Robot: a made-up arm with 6 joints.
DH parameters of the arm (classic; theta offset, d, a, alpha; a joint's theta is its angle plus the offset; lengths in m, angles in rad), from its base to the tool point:
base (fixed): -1.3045 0 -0.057 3.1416
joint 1: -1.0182 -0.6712 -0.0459 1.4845
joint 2: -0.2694 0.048 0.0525 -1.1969
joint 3: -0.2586 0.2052 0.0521 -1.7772
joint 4: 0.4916 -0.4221 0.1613 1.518
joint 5: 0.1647 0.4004 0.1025 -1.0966
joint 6: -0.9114 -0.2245 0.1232 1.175
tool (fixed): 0.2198 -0.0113 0 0
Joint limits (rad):
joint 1: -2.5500..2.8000
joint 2: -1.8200..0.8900
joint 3: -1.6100..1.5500
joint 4: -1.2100..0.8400
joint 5: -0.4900..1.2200
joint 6: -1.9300..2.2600
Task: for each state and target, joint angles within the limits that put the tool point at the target. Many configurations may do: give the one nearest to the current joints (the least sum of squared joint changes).
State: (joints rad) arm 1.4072 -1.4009 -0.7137 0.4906 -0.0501 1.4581
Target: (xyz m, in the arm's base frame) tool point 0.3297 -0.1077 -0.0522
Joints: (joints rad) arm 1.5443 -1.2742 -1.5371 0.3907 -0.4434 1.1332
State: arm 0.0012 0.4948 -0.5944 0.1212 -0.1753 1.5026
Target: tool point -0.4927 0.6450 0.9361
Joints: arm -0.3639 0.8715 -1.1702 0.5216 -0.2390 1.4107
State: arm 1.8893 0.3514 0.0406 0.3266 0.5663 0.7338
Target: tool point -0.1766 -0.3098 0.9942
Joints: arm 2.1517 -0.2369 0.6299 0.8400 1.2200 1.1453
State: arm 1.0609 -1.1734 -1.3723 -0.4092 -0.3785 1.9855
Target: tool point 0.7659 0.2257 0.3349
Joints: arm 0.8341 -1.1916 -0.8197 -0.3951 -0.3079 1.6269
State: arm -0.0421 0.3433 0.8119 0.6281 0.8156 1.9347
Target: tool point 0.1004 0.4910 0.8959
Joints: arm -0.7019 -0.0653 0.3172 0.8400 1.2200 1.8726
